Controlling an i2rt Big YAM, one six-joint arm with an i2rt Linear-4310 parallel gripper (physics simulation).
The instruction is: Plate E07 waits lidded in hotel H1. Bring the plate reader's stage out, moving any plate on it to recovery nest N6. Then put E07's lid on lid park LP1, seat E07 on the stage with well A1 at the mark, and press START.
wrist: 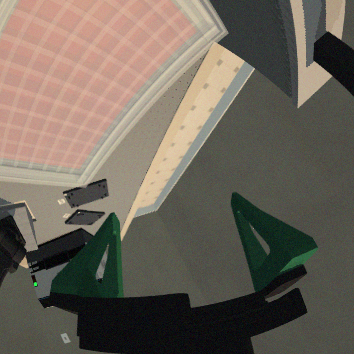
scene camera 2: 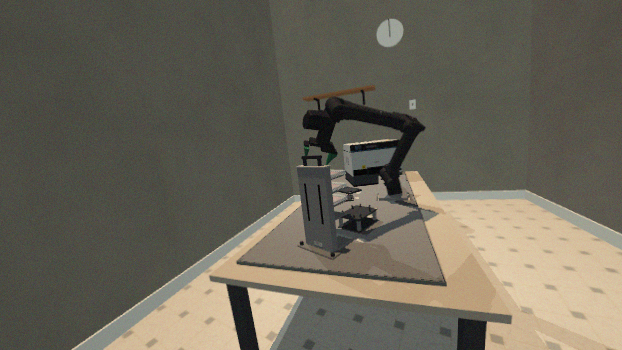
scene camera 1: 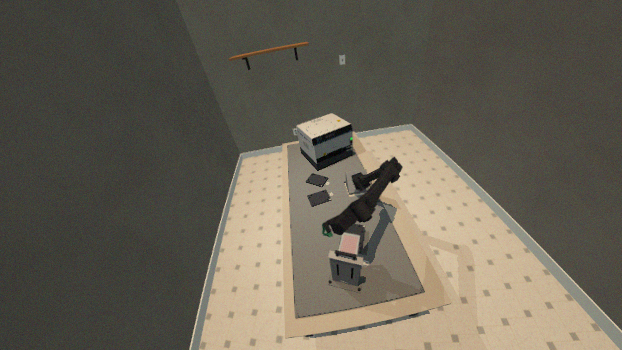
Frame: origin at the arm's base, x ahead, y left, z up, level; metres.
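Where they show: gripper, between the fingertips: [wrist: 173, 207] [scene camera 2: 315, 163] [scene camera 1: 330, 230]; arm's base, origin of its link: [wrist: 9, 233] [scene camera 2: 393, 186] [scene camera 1: 358, 181].
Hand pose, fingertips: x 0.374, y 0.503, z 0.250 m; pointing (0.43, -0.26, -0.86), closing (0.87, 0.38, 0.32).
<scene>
Things, the pixels of their top centre, and the offset from my fingertips.
- clear-covered plate with pink wells, centre of its top: [wrist: 67, 86] [scene camera 1: 348, 245] dx -0.063, dy +0.087, dz -0.032 m
- black plate reader, centre of its top: [wrist: 83, 296] [scene camera 2: 369, 142] [scene camera 1: 323, 124] dx -0.256, dy -1.047, dz +0.018 m
My gripper [scene camera 1: 326, 230] [scene camera 2: 317, 160] [wrist: 173, 207] is open and empty, its green fingers wide apart, high beside the top of the grey plate hotel [scene camera 1: 346, 270] [scene camera 2: 317, 210]. A clear-covered plate with pink wells [scene camera 1: 350, 244] [wrist: 90, 85] sits at the hotel's top; more plates [scene camera 2: 338, 187] show below it. No label is readable, so I cannot tell which is E07. The white and black plate reader [scene camera 1: 325, 135] [scene camera 2: 372, 156] stands at the far end, with a green light. No stage shows outside it. Lid park LP1, nest N6 and the START button cannot be identified by label.
Two dark flat nests [scene camera 1: 317, 180] [scene camera 1: 319, 198] [wrist: 86, 193] [wrist: 85, 217] lie on the mat between hotel and reader. A black raised stand [scene camera 2: 358, 212] on short legs is beside the hotel. The arm's base [scene camera 1: 356, 184] stands near the table's long edge.
</scene>
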